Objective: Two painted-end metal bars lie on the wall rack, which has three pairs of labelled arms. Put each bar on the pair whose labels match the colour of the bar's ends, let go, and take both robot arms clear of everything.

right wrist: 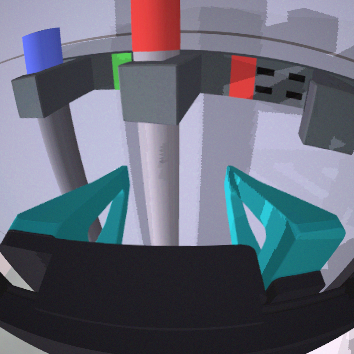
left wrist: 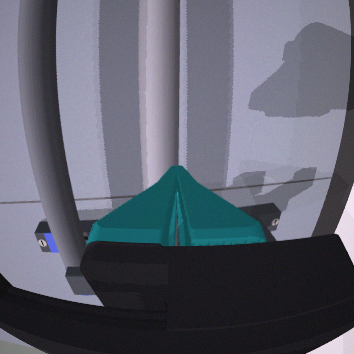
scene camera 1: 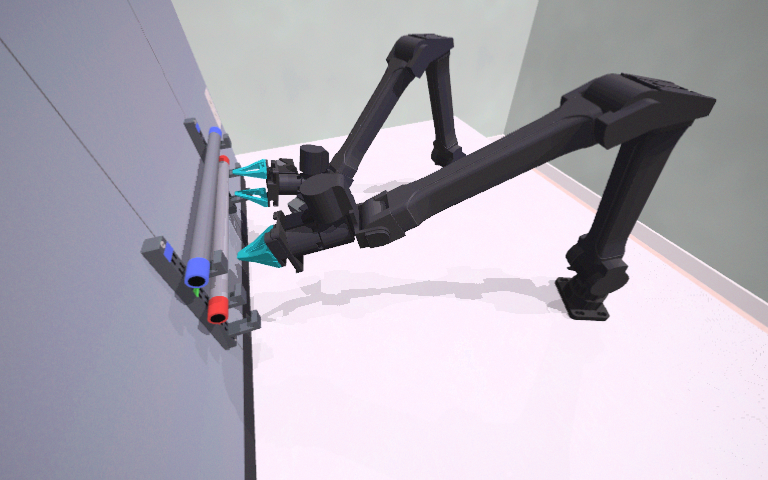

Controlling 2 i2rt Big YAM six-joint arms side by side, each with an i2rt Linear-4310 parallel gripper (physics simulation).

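Frame: origin at the left arm's base, x ahead, y left, z up, level; metres.
Seen in the pictures: left gripper, between the fingertips: point(left wrist: 176, 174) point(scene camera 1: 237, 256); right gripper, between the fingertips: point(right wrist: 176, 174) point(scene camera 1: 233, 182); left arm's base, origin of its link: point(scene camera 1: 579, 299).
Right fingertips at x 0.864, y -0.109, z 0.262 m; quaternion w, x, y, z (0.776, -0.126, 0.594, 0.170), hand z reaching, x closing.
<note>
Offsets run from my right fingertips to a thing's top centre. "spot": to the spot under its first point. Level surfaces: height alone.
The blue-ended bar {dz +0.104, dx -0.055, dy +0.143 m} point(scene camera 1: 205, 209) point(left wrist: 40, 100) point(right wrist: 62, 145) lies on the rack's top pair, by the blue labels {spot: dz +0.121, dx -0.118, dy +0.340 m} point(scene camera 1: 168, 251) point(left wrist: 51, 242). The red-ended bar {dz +0.029, dx -0.048, dy +0.145 m} point(scene camera 1: 221, 226) point(left wrist: 162, 100) point(right wrist: 159, 185) lies one pair lower; its far end rests on the arm by the green label {spot: dz +0.017, dx +0.007, dy -0.064 m} point(right wrist: 121, 71). The arm point(right wrist: 327, 120) beside the red label {spot: dz -0.031, dx +0.050, dy -0.035 m} point(right wrist: 243, 76) holds no bar. My left gripper point(scene camera 1: 239, 255) point(left wrist: 176, 174) is shut and empty, in front of the red-ended bar. My right gripper point(scene camera 1: 233, 183) point(right wrist: 176, 174) is open, and that bar shows between and beyond its fingertips.
The rack's near plate {spot: dz +0.130, dx -0.116, dy +0.355 m} point(scene camera 1: 155, 254) and far plate {dz +0.139, dx +0.035, dy -0.041 m} point(right wrist: 212, 75) are fixed to the grey wall point(scene camera 1: 84, 283). The lowest near rack arm point(scene camera 1: 246, 322) sticks out toward the pale floor {dz -0.262 m} point(scene camera 1: 424, 396). The two grippers are close together, right above left in the scene view.
</note>
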